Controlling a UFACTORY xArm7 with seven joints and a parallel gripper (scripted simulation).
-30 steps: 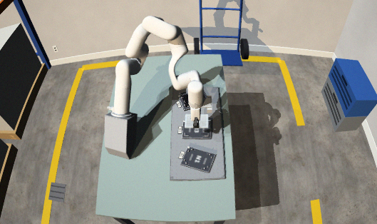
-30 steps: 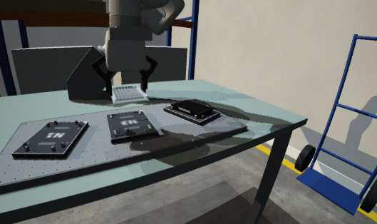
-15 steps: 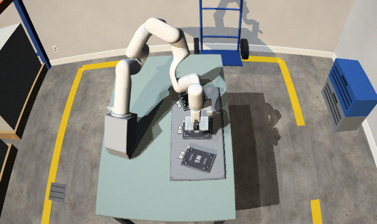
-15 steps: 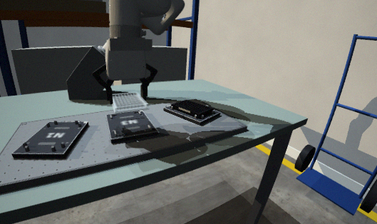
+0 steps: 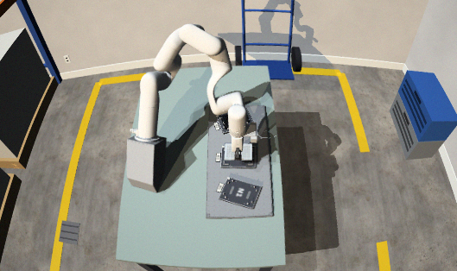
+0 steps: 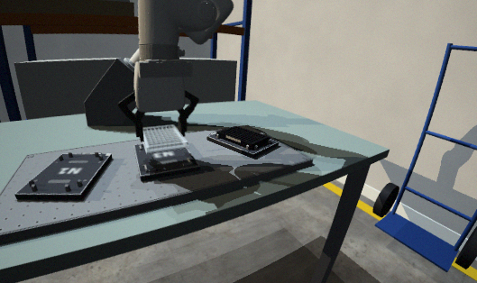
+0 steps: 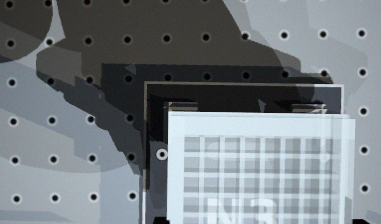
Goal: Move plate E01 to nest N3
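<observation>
My gripper is now 60 mm above the landing nest N3. Round my hand: clear well plate E01: 10 mm below; then nest N1: 200 mm to the right, 60 mm below, 10 mm ahead; then black plate E07: 220 mm to the left, 40 mm below, 30 mm behind.
</observation>
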